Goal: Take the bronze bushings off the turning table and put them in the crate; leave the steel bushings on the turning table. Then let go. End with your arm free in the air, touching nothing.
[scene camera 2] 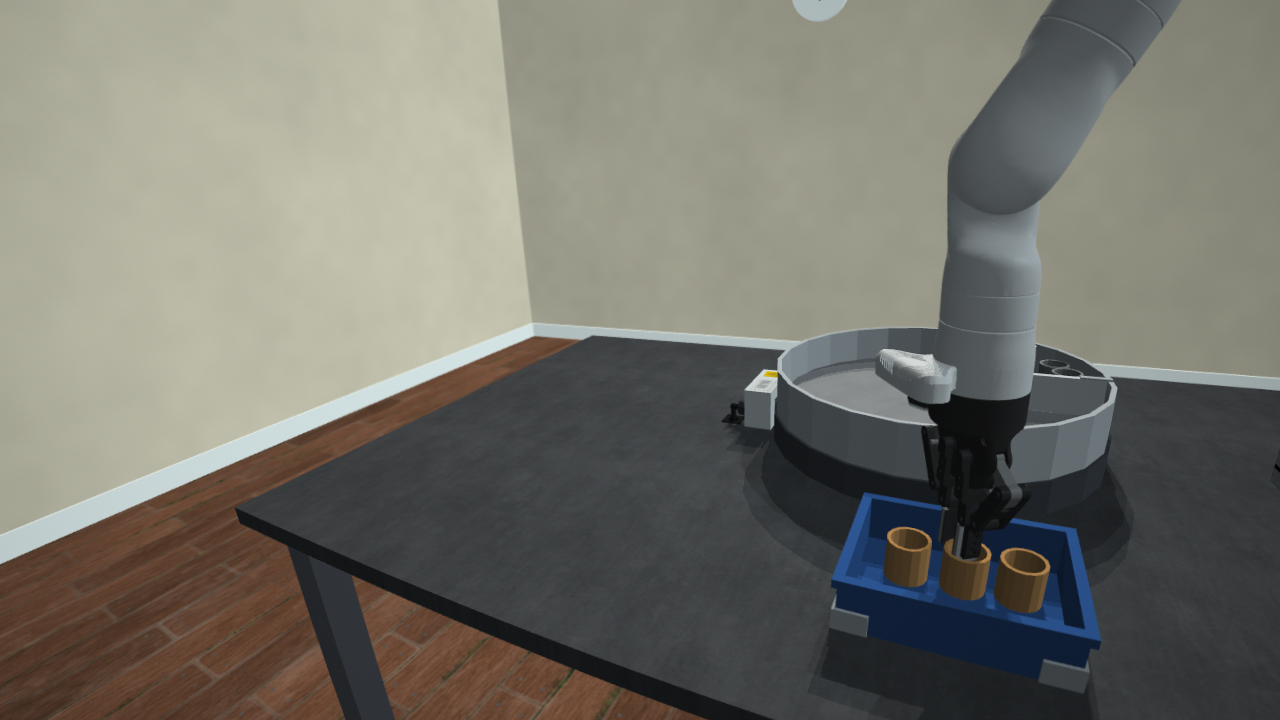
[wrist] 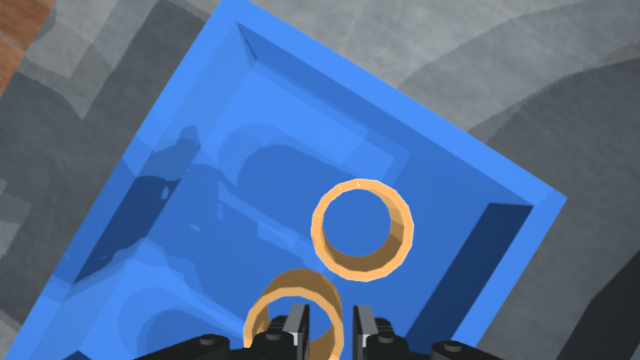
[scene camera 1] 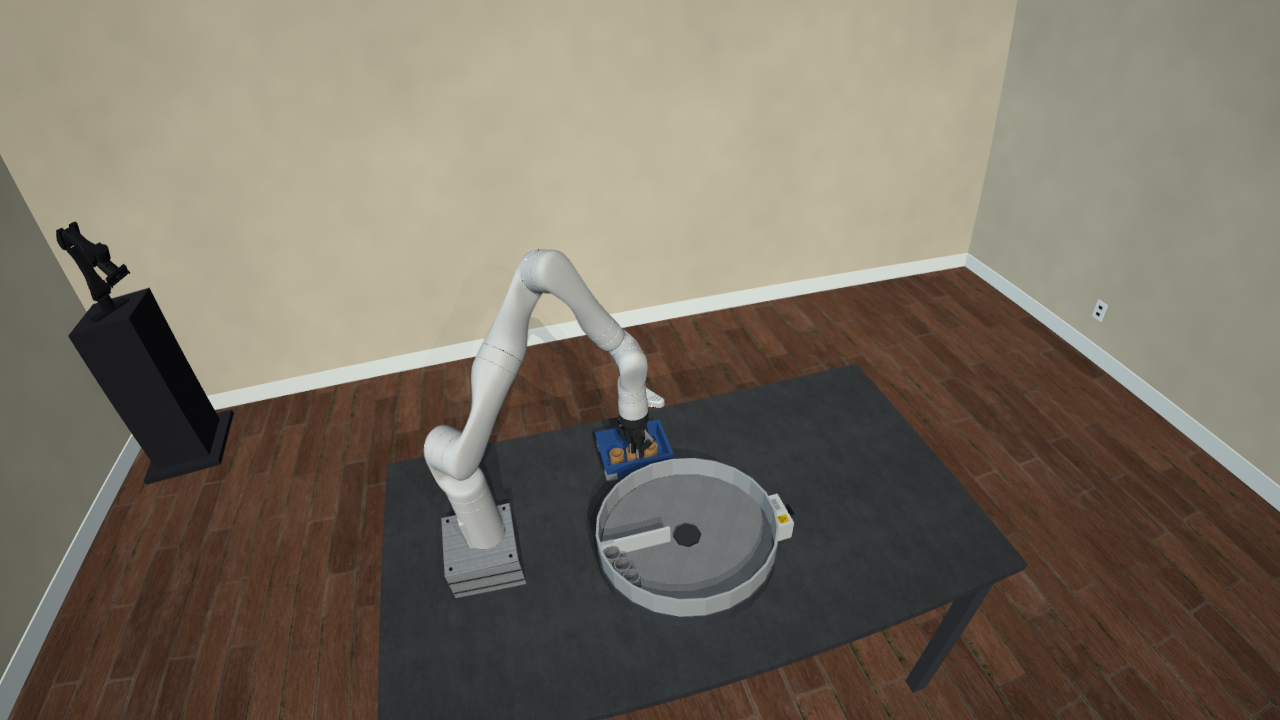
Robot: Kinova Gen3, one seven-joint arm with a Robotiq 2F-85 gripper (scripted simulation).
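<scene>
There's a turning table in the pictures, and the gripper is in them too. The wrist view shows the gripper as well, and so does scene camera 1.
</scene>
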